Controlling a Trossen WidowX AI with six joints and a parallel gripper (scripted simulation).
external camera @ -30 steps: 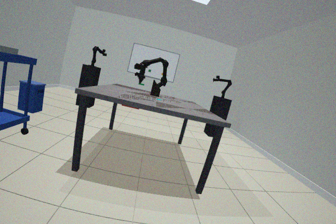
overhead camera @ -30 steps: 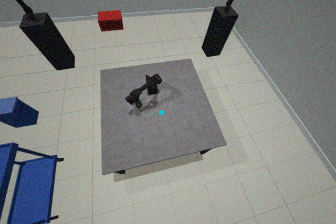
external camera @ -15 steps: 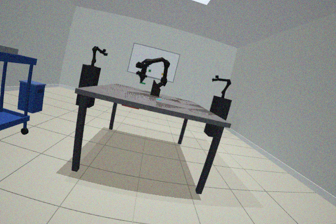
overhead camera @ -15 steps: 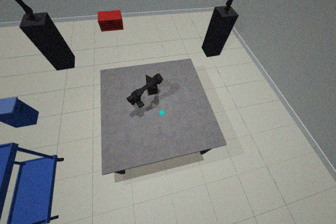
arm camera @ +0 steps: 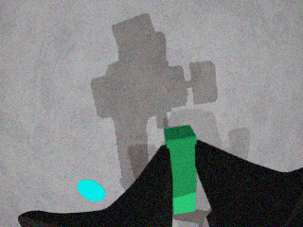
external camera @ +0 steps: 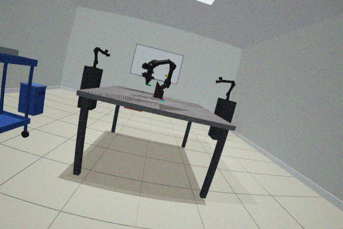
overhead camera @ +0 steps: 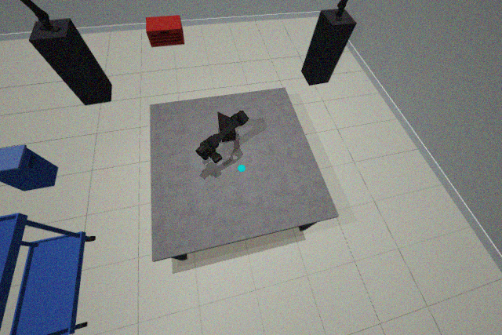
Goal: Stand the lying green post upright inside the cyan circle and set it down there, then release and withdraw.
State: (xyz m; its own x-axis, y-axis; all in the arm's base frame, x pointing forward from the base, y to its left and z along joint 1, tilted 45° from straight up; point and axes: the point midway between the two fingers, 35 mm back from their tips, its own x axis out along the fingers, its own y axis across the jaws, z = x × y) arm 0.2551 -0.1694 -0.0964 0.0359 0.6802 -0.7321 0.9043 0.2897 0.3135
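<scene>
Right now the cyan circle is 210 mm to the left of my gripper tip, 140 mm below it and 80 mm ahead of it. The rest, counted from my gripper tip: green post: 20 mm to the left, 10 mm behind.
</scene>
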